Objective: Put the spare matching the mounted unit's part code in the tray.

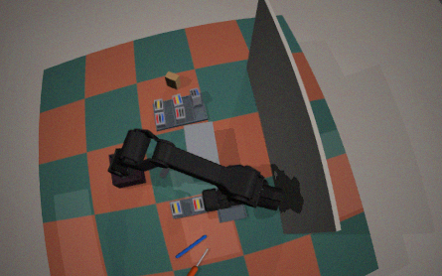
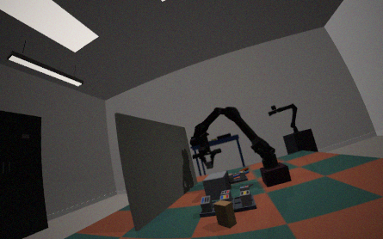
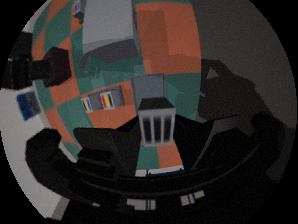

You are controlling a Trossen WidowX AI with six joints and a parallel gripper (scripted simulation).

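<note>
The flat grey tray is 120 mm below my gripper tip and 10 mm behind it. From my gripper tip the other things lie so: tall dark panel: 220 mm ahead, 150 mm to the left, 100 mm above; then wooden block: 530 mm to the left, 90 mm below, 10 mm behind; then blue pen: 200 mm behind, 120 mm below, 90 mm to the right.
</note>
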